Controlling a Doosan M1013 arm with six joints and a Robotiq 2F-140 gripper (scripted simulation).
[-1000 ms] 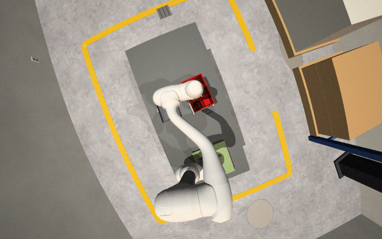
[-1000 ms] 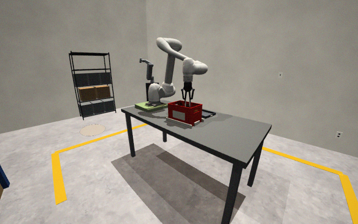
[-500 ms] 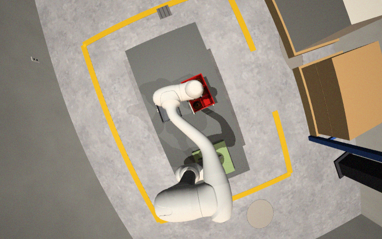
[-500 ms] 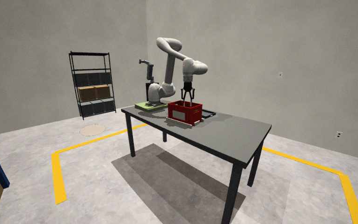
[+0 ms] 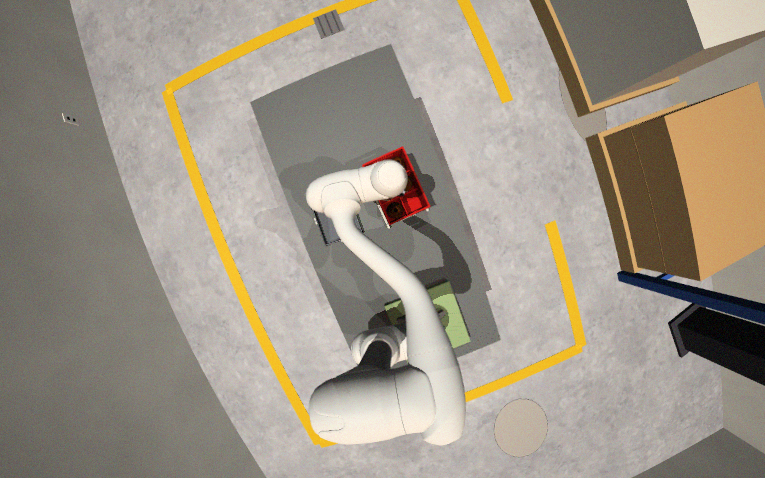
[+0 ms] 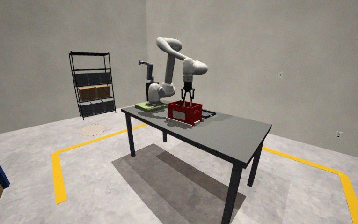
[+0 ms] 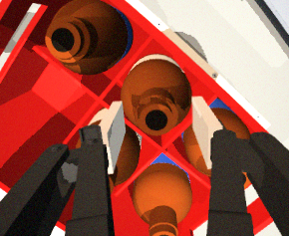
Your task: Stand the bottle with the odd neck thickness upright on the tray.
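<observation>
The red crate lies 9 cm below my hand, 4 cm to the right of it and 1 cm behind it. Also, from my hand: dark grey tray 26 cm to the left, 16 cm below, 5 cm ahead.
</observation>
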